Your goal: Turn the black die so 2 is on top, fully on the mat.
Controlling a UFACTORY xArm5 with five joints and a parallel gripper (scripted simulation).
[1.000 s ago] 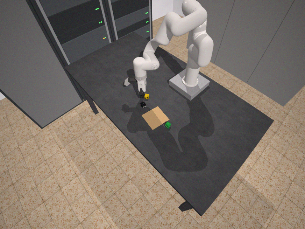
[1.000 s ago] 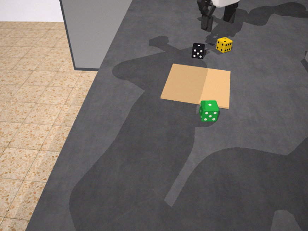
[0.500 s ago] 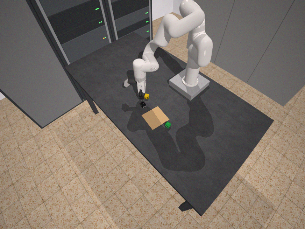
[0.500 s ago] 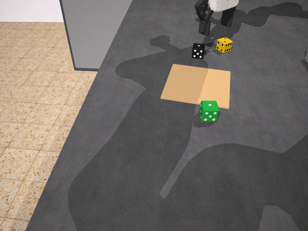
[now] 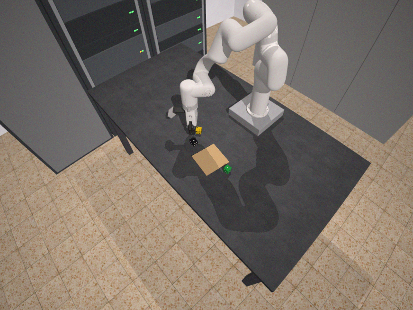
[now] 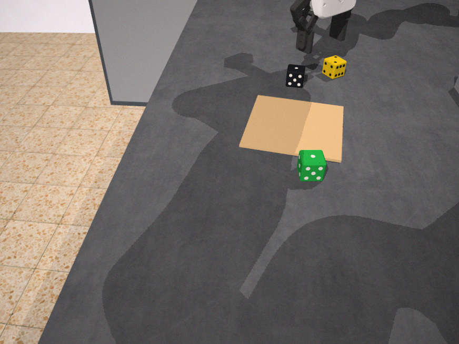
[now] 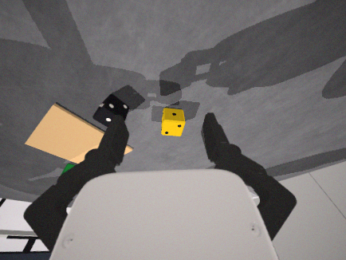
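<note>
Now: hand 4 cm above the yellow die, 3 cm past it and 2 cm to the right of it. From my hand the other things lie so: black die: 5 cm to the left, 5 cm ahead, 4 cm below; then green die: 29 cm to the left, 9 cm ahead, 4 cm below; then tan mat: 18 cm to the left, 8 cm ahead, 6 cm below.
</note>
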